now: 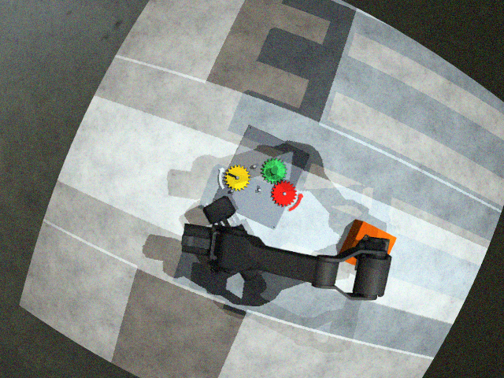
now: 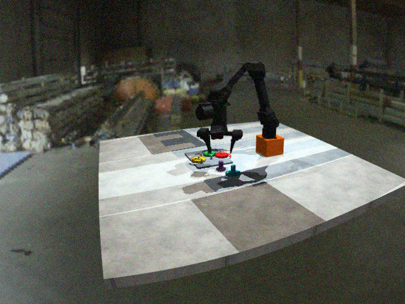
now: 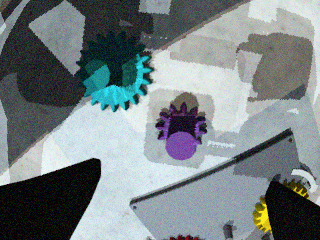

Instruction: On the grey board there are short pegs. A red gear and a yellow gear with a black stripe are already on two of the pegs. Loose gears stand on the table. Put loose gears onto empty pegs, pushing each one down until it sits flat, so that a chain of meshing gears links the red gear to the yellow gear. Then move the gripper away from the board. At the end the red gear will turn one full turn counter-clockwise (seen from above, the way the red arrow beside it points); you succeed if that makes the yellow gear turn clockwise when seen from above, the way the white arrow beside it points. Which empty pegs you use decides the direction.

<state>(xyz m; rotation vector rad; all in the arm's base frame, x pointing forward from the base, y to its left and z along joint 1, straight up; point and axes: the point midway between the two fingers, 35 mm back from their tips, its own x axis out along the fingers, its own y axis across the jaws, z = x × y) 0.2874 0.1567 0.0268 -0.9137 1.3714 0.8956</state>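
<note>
My gripper tip is 60 mm above the purple gear. Also, from my gripper tip: red gear: 40 mm behind, 150 mm to the right, 60 mm below; then yellow gear: 80 mm ahead, 110 mm to the right, 60 mm below; then teal gear: 40 mm behind, 60 mm to the left, 60 mm below.
</note>
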